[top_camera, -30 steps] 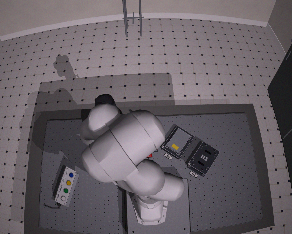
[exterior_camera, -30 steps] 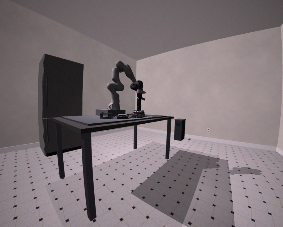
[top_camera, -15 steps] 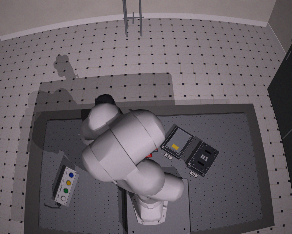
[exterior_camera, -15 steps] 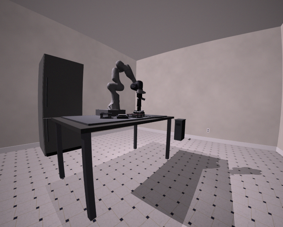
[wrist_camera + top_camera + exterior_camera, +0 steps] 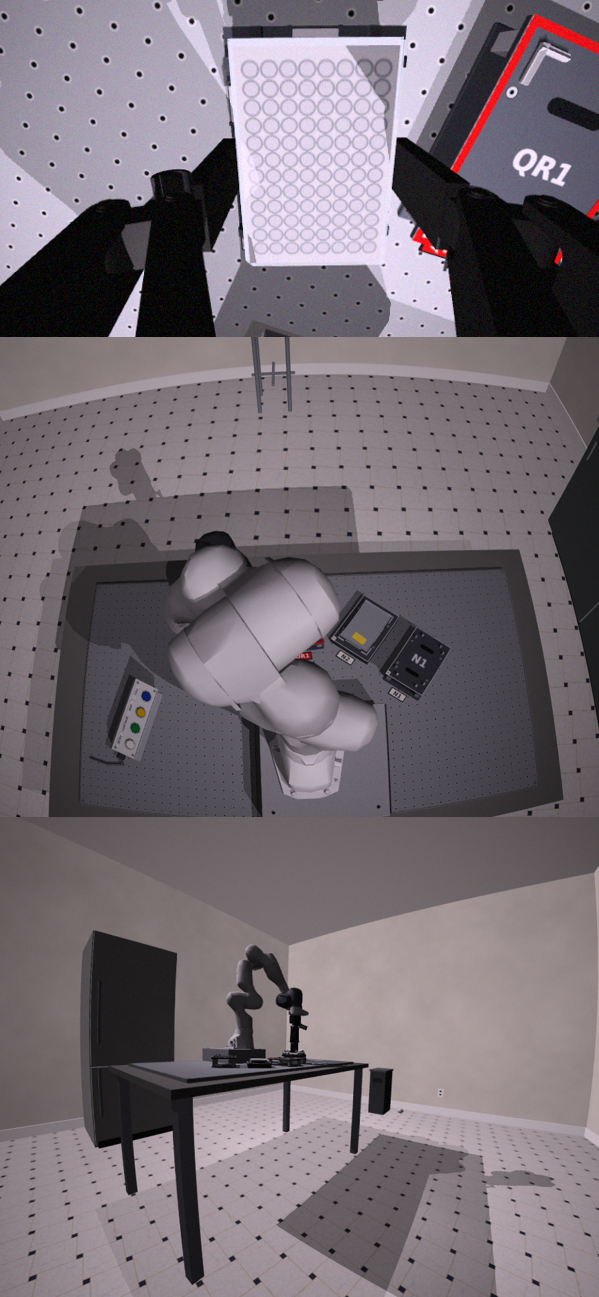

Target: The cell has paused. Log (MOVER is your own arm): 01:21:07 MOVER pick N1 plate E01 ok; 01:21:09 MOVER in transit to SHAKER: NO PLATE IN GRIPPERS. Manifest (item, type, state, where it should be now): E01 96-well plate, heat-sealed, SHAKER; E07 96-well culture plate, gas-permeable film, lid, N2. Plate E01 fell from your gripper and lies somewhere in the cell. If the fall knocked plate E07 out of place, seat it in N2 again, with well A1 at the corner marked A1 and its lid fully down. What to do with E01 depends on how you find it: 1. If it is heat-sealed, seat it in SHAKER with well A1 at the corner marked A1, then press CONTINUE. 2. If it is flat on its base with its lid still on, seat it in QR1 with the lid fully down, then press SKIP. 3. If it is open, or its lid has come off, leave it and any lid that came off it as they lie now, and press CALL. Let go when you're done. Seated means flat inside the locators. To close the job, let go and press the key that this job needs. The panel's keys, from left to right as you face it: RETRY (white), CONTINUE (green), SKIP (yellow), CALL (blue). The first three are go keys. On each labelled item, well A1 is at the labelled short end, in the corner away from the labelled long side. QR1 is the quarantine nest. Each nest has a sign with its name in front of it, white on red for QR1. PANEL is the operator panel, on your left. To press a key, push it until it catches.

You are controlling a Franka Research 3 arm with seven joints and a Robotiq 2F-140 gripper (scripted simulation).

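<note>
Right now my hand is 23 cm past the yellow key, 28 cm to the right of it and 3 cm above it. Also, from my hand: A1 corner mark (1 cm behind, 25 cm to the right, 7 cm below); blue key (18 cm behind, 26 cm to the left, 3 cm below); plate E01 (2 cm below).
</note>
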